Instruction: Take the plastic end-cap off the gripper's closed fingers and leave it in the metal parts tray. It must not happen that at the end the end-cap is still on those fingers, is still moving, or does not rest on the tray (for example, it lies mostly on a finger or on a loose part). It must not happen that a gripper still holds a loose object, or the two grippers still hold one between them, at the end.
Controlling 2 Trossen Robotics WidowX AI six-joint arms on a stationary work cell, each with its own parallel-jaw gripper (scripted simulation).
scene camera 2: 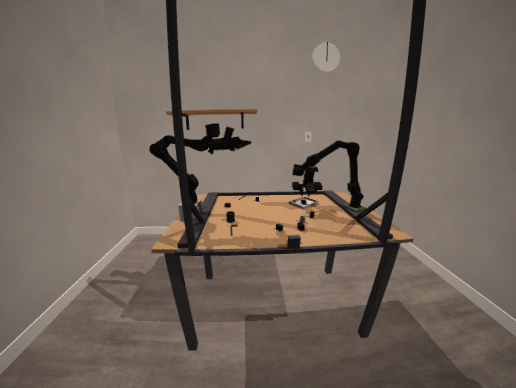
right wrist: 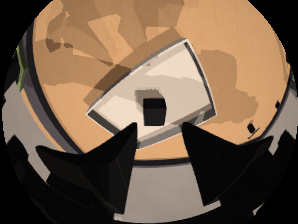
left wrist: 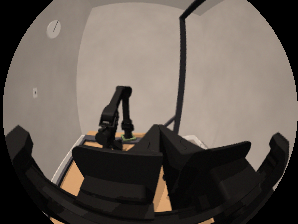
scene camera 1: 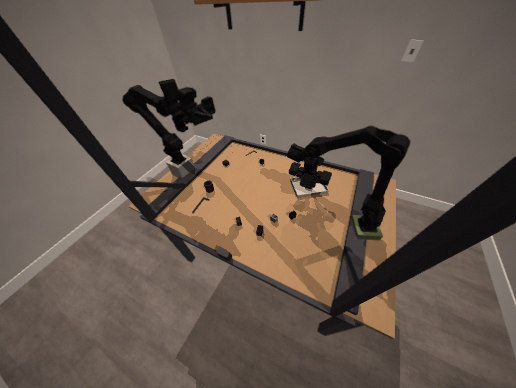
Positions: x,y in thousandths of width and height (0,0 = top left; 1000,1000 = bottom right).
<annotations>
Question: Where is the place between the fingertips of my left gripper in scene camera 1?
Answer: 412,303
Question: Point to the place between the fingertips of my right gripper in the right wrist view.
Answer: At 539,565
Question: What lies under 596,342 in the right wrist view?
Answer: A metal parts tray.
</annotations>
